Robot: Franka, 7 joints.
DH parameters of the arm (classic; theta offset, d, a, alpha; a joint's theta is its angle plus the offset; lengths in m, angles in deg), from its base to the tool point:
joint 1: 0 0.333 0 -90
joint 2: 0 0 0 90
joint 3: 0 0.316 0.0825 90
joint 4: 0 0 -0.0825 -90
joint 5: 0 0.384 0 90
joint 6: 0 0 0.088 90
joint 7: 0 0.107 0 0
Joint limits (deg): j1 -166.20..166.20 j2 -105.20..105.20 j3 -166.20..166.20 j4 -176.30..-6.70 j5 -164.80..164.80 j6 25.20..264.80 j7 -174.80..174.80
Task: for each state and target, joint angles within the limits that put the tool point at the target. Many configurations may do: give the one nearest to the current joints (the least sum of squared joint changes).
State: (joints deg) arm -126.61 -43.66 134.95 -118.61 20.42 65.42 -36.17
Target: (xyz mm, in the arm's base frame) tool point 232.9 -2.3 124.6
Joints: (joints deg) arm -128.70 -48.78 136.20 -140.26 17.91 61.29 -36.17
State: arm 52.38 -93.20 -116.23 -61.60 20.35 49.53 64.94
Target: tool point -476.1 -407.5 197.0
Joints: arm 8.94 -84.25 -126.11 -48.16 17.71 37.84 64.94
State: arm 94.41 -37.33 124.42 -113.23 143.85 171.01 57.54
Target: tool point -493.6 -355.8 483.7
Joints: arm 98.03 -21.26 116.02 -100.75 142.21 175.06 57.54
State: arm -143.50 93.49 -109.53 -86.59 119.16 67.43 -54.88
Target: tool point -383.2 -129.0 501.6
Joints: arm -98.23 105.20 -138.93 -135.80 95.87 36.52 -54.88
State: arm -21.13 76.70 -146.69 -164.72 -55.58 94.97 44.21
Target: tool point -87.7 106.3 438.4
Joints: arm -32.75 81.33 -156.20 -176.30 -42.57 69.91 44.21
